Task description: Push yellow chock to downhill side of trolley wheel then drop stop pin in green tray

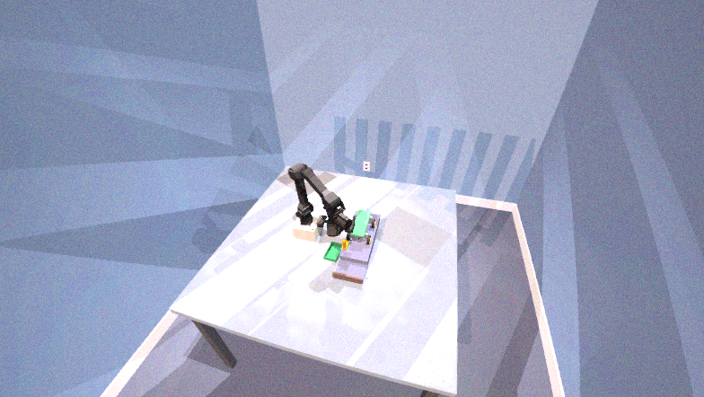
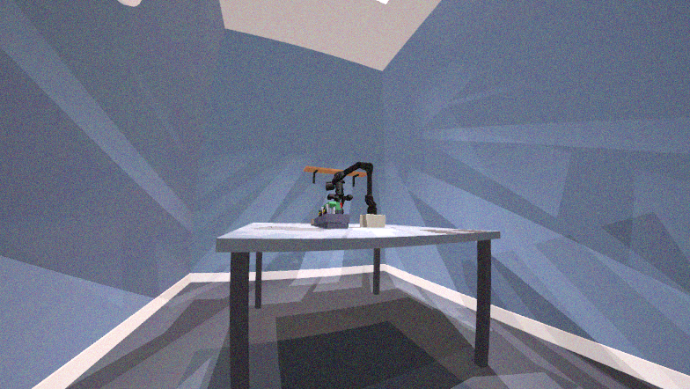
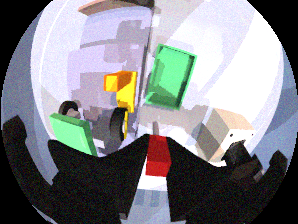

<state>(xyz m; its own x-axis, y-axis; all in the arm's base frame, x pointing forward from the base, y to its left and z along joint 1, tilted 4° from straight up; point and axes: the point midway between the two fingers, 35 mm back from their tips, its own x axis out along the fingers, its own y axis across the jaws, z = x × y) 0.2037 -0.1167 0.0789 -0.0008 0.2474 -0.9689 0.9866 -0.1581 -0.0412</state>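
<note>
The yellow chock is 60 mm below my gripper tip, 40 mm ahead of it and 20 mm to the right of it. The rest, counted from my gripper tip: green-topped trolley 120 mm ahead, 70 mm to the left, 30 mm below; red-headed stop pin right at my gripper tip; grey ramp 120 mm ahead, 90 mm below, 60 mm to the left.
</note>
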